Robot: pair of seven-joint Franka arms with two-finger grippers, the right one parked.
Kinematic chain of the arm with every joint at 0, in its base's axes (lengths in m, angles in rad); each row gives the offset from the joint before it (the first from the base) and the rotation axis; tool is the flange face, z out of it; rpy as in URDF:
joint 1: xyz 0 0 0.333 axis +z
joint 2: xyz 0 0 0 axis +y
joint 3: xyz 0 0 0.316 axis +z
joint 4: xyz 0.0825 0 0 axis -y
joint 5: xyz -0.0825 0 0.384 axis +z
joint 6: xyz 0 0 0 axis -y
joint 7: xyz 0.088 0 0 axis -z
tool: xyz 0 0 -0.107 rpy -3.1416 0 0
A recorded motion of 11 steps. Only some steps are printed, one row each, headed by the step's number.
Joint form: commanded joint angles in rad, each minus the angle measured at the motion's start. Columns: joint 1, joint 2, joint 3, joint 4, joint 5, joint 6, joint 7.
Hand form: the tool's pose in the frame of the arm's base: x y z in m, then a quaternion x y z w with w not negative. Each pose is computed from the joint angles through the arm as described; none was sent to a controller.
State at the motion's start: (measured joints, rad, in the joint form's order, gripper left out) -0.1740 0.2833 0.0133 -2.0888 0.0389 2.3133 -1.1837
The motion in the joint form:
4: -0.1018 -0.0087 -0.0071 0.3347 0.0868 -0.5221 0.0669
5: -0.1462 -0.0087 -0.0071 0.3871 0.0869 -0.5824 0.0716
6: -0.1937 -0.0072 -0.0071 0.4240 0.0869 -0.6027 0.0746
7: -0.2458 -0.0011 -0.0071 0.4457 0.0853 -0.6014 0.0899
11: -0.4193 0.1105 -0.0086 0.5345 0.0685 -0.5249 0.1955
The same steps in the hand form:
4: 0.5875 -0.1515 0.3950 -0.91196 -0.38826 0.05256 0.12177
5: 0.5838 -0.1778 0.4146 -0.91947 -0.36867 0.05235 0.12620
6: 0.5792 -0.2068 0.4290 -0.92870 -0.34722 0.04367 0.12266
7: 0.5719 -0.2387 0.4351 -0.94059 -0.31665 0.03574 0.11724
11: 0.5495 -0.3563 0.4092 -0.97867 -0.18202 0.01911 0.09331

